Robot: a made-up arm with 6 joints. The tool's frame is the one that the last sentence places. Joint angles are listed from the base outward.
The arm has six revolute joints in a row. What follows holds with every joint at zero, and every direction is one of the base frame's.
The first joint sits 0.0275 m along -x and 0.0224 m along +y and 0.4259 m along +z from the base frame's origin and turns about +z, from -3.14 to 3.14 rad.
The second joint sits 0.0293 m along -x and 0.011 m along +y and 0.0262 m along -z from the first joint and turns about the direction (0, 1, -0.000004), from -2.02 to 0.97 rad.
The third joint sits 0.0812 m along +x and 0.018 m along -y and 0.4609 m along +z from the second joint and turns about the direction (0, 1, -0.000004), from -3.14 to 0.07 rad.
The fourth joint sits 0.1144 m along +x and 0.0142 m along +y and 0.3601 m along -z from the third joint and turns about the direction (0, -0.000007, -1), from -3.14 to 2.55 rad.
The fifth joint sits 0.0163 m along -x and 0.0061 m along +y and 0.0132 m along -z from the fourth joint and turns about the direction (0, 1, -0.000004), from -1.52 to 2.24 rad.
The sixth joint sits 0.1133 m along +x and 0.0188 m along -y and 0.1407 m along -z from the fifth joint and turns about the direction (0, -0.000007, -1), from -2.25 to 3.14 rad.
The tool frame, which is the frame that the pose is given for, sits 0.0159 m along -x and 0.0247 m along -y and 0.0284 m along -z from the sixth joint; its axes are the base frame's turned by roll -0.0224, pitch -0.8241 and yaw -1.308 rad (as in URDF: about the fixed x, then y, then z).
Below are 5 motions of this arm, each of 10 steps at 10 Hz.
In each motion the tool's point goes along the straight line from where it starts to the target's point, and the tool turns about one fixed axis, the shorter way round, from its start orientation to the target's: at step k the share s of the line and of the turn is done. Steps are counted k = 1, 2, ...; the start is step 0. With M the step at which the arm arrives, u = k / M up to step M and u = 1 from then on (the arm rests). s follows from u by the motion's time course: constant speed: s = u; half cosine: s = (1 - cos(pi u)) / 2; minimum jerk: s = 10 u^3 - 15 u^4 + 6 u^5.
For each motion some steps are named. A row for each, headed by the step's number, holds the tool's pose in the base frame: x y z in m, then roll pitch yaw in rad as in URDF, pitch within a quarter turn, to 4 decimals.
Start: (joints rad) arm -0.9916 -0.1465 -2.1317 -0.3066 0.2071 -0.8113
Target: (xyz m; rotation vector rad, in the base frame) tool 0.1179 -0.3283 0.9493 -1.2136 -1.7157 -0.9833
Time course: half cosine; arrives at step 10
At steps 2, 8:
2: 0.1201 -0.2353 1.3374 2.8986 -0.3103 2.2262
8: 0.1181 -0.3185 0.9903 2.7931 -1.0639 2.1514

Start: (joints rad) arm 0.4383 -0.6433 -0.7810 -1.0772 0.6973 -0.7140
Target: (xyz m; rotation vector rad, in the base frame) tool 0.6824 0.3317 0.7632 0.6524 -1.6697 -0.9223
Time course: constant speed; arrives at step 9
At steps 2, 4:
2: 0.3918 0.1765 0.8432 -2.4469 -1.1739 2.5338
4: 0.4748 0.2209 0.8203 2.8091 -1.2481 -2.7946

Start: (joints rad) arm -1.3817 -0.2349 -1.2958 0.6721 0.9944 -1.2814
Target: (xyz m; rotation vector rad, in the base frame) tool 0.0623 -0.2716 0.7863 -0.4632 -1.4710 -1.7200
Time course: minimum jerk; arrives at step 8
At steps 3, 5, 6, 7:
3: 0.0917 -0.4238 0.8463 1.2454 -0.8388 -2.6415
5: 0.0735 -0.3294 0.8091 1.2144 -0.8174 -2.6372
6: 0.0665 -0.2933 0.7949 1.2027 -0.8093 -2.6359
7: 0.0630 -0.2750 0.7876 1.1969 -0.8051 -2.6353

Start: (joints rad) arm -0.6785 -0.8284 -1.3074 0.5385 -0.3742 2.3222
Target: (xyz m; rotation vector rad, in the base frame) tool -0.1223 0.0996 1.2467 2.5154 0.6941 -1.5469
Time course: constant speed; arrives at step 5
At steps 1, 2, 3, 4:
1: -0.0922 0.0200 1.2434 -2.2404 0.8507 1.0013
2: -0.0997 0.0399 1.2442 -2.3679 0.9093 0.9550
3: -0.1072 0.0598 1.2450 -2.5102 0.9634 0.8922
4: -0.1148 0.0797 1.2459 -2.6700 1.0113 0.8107

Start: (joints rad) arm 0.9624 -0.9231 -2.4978 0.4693 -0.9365 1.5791
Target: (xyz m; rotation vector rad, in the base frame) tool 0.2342 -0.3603 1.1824 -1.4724 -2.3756 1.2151
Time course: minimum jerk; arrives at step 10
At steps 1, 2, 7, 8, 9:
1: -0.3770 -0.6034 1.0557 -3.0418 -0.3533 1.2847
2: -0.3466 -0.5913 1.0620 -3.0220 -0.3087 1.3192
7: 0.1337 -0.4003 1.1616 -2.5189 0.2538 1.9834
8: 0.1985 -0.3745 1.1750 -2.4218 0.2973 2.0971
9: 0.2289 -0.3624 1.1813 -2.3741 0.3139 2.1524

